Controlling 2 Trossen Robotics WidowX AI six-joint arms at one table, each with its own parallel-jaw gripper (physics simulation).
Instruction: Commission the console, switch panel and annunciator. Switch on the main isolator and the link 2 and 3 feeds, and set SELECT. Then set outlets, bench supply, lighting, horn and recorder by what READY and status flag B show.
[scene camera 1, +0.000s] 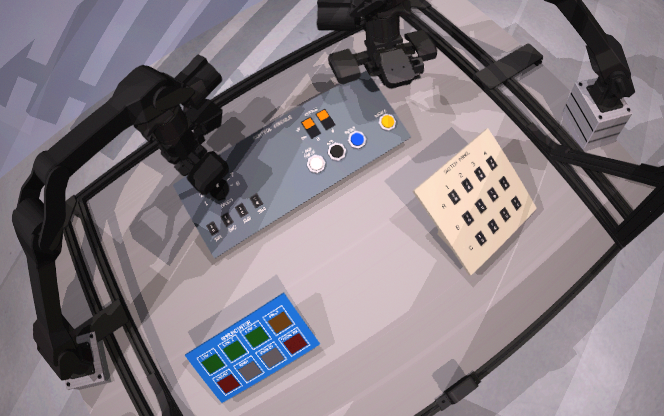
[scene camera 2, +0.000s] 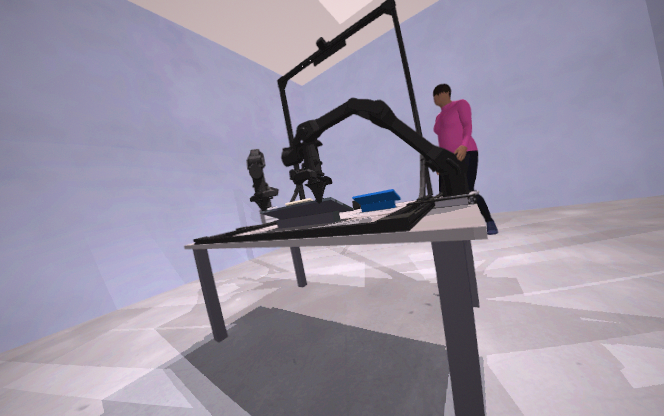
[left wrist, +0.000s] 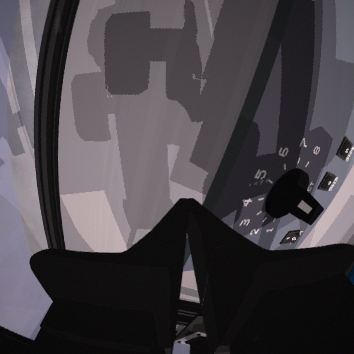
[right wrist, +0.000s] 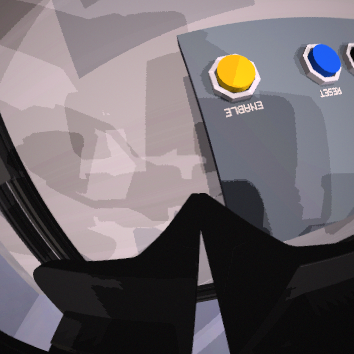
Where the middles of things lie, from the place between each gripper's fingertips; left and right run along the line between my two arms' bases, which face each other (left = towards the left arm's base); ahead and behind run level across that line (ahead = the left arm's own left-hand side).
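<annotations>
Rotary SELECT knob (left wrist: 288, 194): 6 cm behind my left hand, 3 cm to the right of it. Blue RESET button (right wrist: 323, 59): 2 cm below my left hand, 29 cm to the right of it, 7 cm behind it. Yellow ENABLE button (right wrist: 234, 73): 2 cm below my left hand, 35 cm to the right of it, 6 cm behind it.
The yellow ENABLE button is 2 cm below my right hand, 7 cm behind it and 3 cm to the left of it. The blue RESET button is 2 cm below my right hand, 10 cm to the left of it and 8 cm behind it. The rotary SELECT knob is 35 cm to the left of my right hand and 6 cm behind it.
</annotations>
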